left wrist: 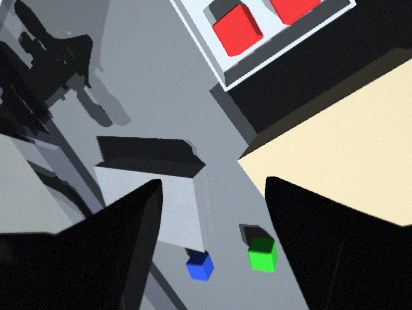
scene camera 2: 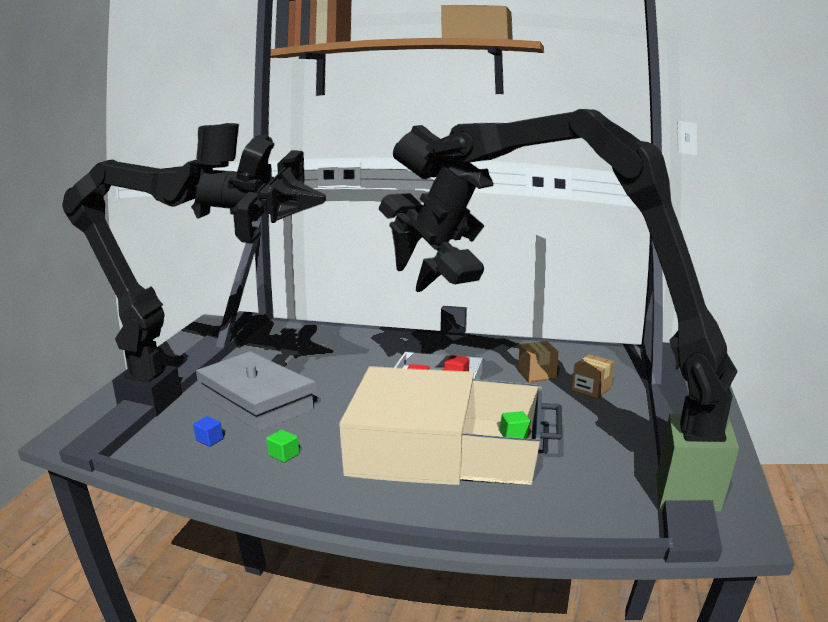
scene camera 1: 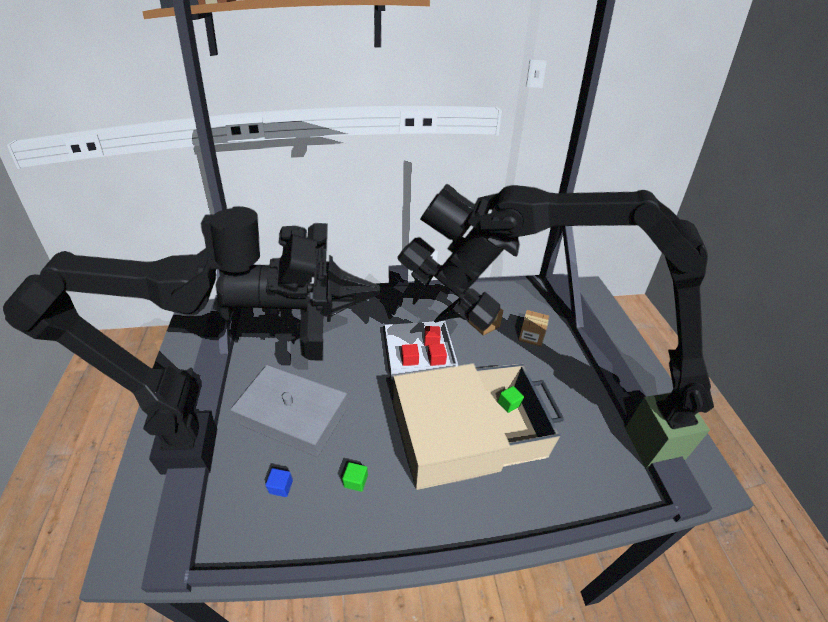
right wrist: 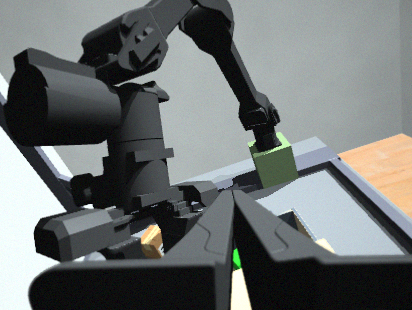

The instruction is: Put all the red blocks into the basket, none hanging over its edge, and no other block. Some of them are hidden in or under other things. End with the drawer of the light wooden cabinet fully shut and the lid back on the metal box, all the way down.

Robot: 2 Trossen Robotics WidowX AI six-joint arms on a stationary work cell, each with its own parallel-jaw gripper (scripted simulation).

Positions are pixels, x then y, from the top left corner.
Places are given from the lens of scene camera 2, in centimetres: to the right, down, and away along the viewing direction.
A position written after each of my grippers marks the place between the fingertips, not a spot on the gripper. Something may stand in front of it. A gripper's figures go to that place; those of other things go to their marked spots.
my left gripper (scene camera 2: 408, 280): -1, -4, 109
my right gripper (scene camera 2: 324, 199): -12, -15, 96
grey lid (scene camera 2: 256, 384): -26, 12, 113
light wooden cabinet (scene camera 2: 406, 425): -1, 15, 93
green block (scene camera 2: 282, 445): -19, 19, 98
The marked spots on the light wooden cabinet and the grey lid are 32 cm apart.
